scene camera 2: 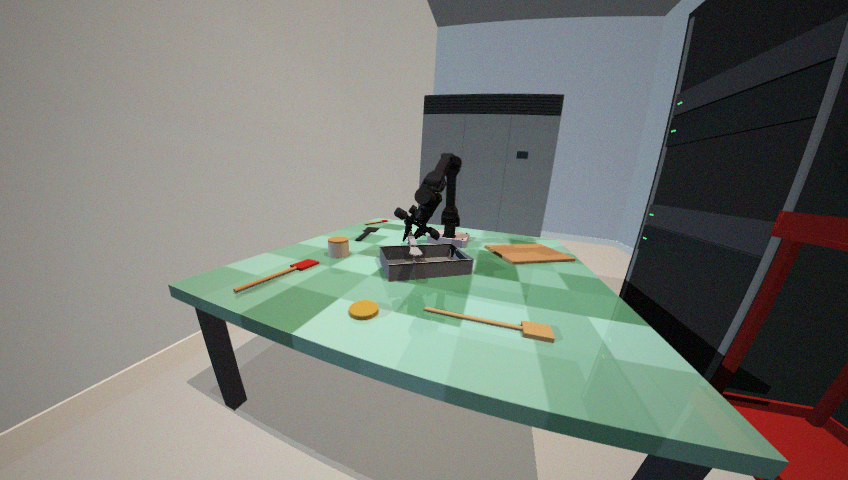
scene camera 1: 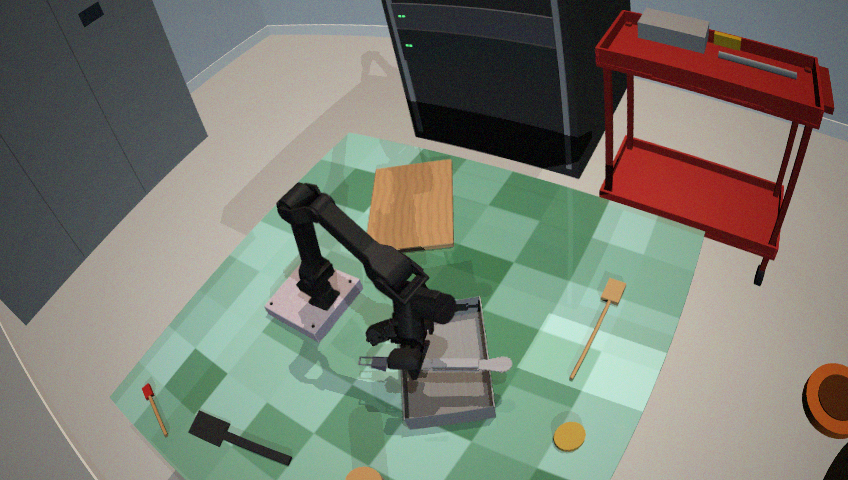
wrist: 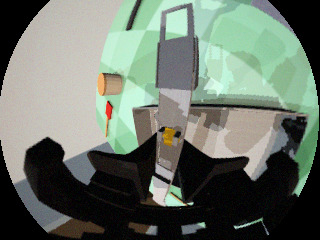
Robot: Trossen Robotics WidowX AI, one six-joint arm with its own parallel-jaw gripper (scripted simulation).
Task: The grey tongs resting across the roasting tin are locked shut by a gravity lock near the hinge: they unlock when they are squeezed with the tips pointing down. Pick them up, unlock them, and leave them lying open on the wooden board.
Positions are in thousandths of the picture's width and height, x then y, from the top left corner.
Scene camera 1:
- my gripper: 490, 786
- wooden spatula: 725, 603
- black spatula: 244, 891
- wooden board: 485, 439
